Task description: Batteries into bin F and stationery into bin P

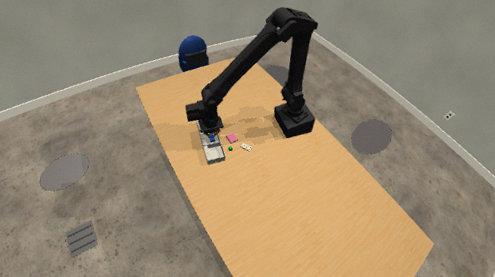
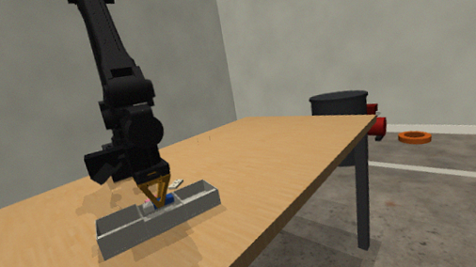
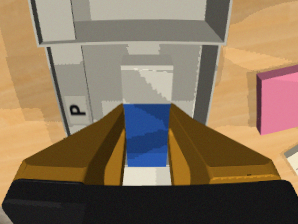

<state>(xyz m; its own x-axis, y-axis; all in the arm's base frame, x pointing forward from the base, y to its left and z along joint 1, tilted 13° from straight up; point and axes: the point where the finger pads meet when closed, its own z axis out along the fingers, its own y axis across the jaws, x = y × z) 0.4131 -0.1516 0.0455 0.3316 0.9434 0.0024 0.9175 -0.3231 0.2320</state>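
Right now my hand is 1 cm short of the bin rack and 2 cm above it. The rest, counted from my hand: blue-and-white eraser 1 cm to the right; black battery 3 cm behind, 8 cm to the right, 3 cm below; pink eraser block 9 cm behind, 5 cm to the left, 4 cm below.
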